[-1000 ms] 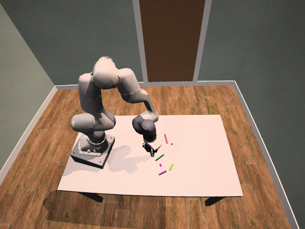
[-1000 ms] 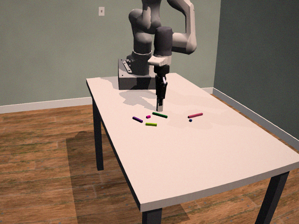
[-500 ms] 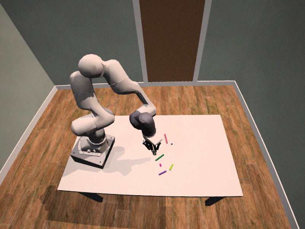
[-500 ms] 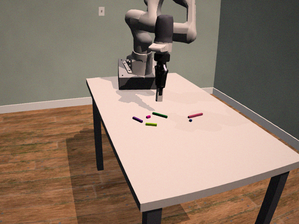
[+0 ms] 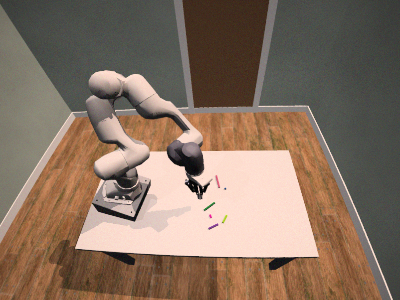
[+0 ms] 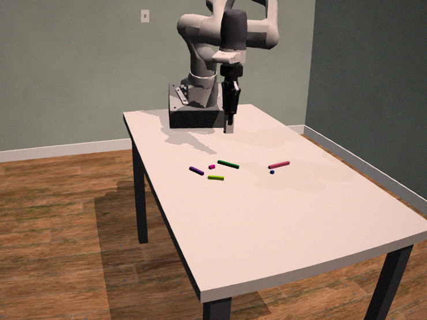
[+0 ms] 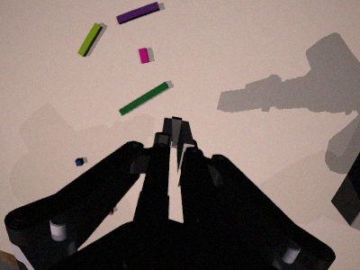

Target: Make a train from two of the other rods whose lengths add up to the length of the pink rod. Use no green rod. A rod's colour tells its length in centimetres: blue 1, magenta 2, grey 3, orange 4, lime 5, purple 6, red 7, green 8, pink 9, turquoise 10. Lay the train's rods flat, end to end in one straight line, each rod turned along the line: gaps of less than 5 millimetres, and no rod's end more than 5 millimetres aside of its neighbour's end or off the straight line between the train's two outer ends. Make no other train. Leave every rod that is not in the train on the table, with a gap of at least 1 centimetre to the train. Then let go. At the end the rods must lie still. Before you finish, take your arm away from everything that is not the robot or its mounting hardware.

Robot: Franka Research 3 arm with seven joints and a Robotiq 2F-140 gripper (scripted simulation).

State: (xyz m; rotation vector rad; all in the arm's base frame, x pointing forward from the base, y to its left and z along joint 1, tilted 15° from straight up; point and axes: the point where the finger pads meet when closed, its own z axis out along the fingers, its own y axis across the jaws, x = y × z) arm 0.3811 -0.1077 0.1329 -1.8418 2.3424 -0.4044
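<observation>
My gripper is now 13 cm short of the pink rod, 13 cm to the right of it and 13 cm above it. Round my hand: magenta rod: 4 cm ahead, 9 cm to the right, 13 cm below; green rod: 5 cm ahead, 2 cm to the right, 13 cm below; grey rod: 3 cm below.
</observation>
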